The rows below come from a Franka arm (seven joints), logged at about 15 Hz.
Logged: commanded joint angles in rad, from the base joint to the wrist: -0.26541, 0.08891, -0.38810, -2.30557, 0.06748, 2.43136, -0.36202; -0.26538, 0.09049, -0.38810, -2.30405, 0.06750, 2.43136, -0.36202; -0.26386, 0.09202, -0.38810, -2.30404, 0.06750, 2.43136, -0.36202; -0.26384, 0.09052, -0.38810, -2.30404, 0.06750, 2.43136, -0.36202; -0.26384, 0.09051, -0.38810, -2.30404, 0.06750, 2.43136, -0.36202; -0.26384, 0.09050, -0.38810, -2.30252, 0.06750, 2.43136, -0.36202; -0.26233, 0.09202, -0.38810, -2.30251, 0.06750, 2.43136, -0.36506; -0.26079, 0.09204, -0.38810, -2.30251, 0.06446, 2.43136, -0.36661; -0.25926, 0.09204, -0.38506, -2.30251, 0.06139, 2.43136, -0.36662; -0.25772, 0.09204, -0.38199, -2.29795, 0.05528, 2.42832, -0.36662; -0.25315, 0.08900, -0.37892, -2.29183, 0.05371, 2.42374, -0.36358; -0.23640, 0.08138, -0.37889, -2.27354, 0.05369, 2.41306, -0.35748; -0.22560, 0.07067, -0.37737, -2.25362, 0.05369, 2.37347, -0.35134; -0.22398, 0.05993, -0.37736, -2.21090, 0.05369, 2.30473, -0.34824; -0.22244, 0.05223, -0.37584, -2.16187, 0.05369, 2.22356, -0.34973; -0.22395, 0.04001, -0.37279, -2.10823, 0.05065, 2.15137, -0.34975
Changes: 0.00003, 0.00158, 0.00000, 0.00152, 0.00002, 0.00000, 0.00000; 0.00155, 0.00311, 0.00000, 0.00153, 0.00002, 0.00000, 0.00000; 0.00157, 0.00161, 0.00000, 0.00153, 0.00002, 0.00000, 0.00000; 0.00157, 0.00160, 0.00000, 0.00153, 0.00002, 0.00000, 0.00000; 0.00157, 0.00159, 0.00000, 0.00305, 0.00002, 0.00000, 0.00000; 0.00308, 0.00311, 0.00000, 0.00306, 0.00002, 0.00000, -0.00304; 0.00462, 0.00313, 0.00000, 0.00306, -0.00302, 0.00000, -0.00459; 0.00615, 0.00313, 0.00304, 0.00306, -0.00609, 0.00000, -0.00460; 0.00769, 0.00313, 0.00611, 0.00762, -0.01220, -0.00304, -0.00460; 0.01226, 0.00009, 0.00918, 0.01374, -0.01377, -0.00762, -0.00156; 0.02901, -0.00753, 0.00921, 0.03203, -0.01379, -0.01830, 0.00454; 0.03981, -0.01824, 0.01073, 0.05195, -0.01379, -0.05789, 0.01068; 0.04143, -0.02898, 0.01074, 0.09467, -0.01379, -0.12663, 0.01378; 0.04297, -0.03668, 0.01226, 0.14370, -0.01379, -0.20780, 0.01229; 0.04146, -0.04890, 0.01531, 0.19734, -0.01683, -0.27999, 0.01227
